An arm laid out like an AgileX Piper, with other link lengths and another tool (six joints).
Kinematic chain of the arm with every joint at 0, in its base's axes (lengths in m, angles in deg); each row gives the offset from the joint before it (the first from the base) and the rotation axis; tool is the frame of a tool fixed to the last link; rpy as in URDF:
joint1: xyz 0 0 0.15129 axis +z
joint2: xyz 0 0 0 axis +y
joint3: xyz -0.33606 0 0.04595 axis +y
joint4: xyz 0.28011 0 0.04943 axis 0.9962 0 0.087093
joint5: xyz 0 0 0 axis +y
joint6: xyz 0.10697 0 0.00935 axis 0.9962 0 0.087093
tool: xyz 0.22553 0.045 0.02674 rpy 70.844 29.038 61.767
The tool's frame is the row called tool.
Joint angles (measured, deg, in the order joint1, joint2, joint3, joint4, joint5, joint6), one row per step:
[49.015, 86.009, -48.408, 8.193, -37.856, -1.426]
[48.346, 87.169, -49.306, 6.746, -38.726, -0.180]
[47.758, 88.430, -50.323, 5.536, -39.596, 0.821]
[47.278, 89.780, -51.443, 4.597, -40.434, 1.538]
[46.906, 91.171, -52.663, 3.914, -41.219, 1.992]
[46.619, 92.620, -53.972, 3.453, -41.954, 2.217]
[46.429, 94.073, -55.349, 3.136, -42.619, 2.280]
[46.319, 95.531, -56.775, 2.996, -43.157, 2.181]
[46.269, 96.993, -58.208, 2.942, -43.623, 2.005]
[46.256, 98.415, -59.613, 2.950, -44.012, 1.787]
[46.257, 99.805, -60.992, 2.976, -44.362, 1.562]
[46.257, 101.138, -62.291, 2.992, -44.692, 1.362]
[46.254, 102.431, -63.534, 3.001, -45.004, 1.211]
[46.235, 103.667, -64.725, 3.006, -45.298, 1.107]
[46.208, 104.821, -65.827, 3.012, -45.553, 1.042]
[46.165, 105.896, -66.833, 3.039, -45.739, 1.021]
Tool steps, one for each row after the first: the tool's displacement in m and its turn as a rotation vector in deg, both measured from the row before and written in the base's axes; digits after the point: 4 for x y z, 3 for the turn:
[0.0056, 0.0027, 0.0024, 0.499, -0.494, 0.133]
[0.0059, 0.0031, 0.0022, 0.464, -0.514, 0.097]
[0.0061, 0.0037, 0.0017, 0.398, -0.521, 0.056]
[0.0061, 0.0041, 0.0017, 0.361, -0.543, 0.013]
[0.0063, 0.0044, 0.0013, 0.311, -0.550, -0.040]
[0.0060, 0.0049, 0.0013, 0.275, -0.568, -0.037]
[0.0060, 0.0051, 0.0007, 0.204, -0.513, -0.072]
[0.0057, 0.0054, 0.0001, 0.151, -0.465, -0.069]
[0.0055, 0.0054, -0.0004, 0.111, -0.410, -0.072]
[0.0053, 0.0053, -0.0007, 0.094, -0.380, -0.069]
[0.0050, 0.0050, -0.0011, 0.075, -0.339, -0.060]
[0.0048, 0.0048, -0.0014, 0.081, -0.285, -0.050]
[0.0047, 0.0044, -0.0015, 0.103, -0.246, -0.055]
[0.0044, 0.0040, -0.0017, 0.099, -0.186, -0.054]
[0.0043, 0.0035, -0.0021, 0.081, -0.083, -0.070]

